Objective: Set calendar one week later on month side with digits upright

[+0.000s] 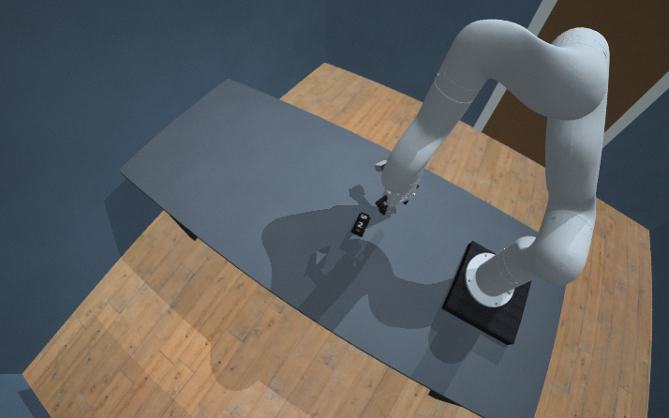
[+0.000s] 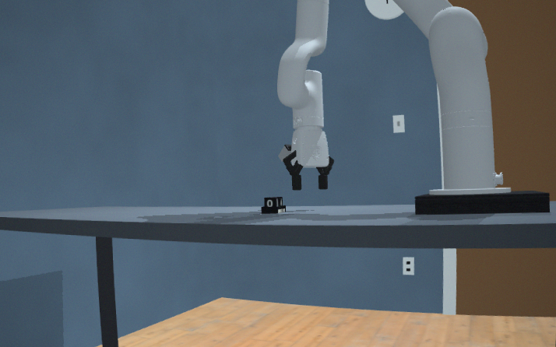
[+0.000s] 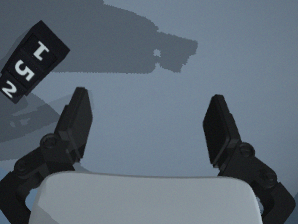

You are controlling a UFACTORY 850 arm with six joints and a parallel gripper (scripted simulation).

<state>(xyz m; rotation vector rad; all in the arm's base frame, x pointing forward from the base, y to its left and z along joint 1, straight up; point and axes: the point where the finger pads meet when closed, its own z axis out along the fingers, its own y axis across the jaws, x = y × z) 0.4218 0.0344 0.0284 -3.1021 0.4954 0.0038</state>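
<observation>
My hand is 4 cm short of the calendar cube, 12 cm to the right of it and 4 cm above it. The rest, counted from my hand: black tray: 4 cm ahead, 11 cm to the left, 6 cm below.
</observation>
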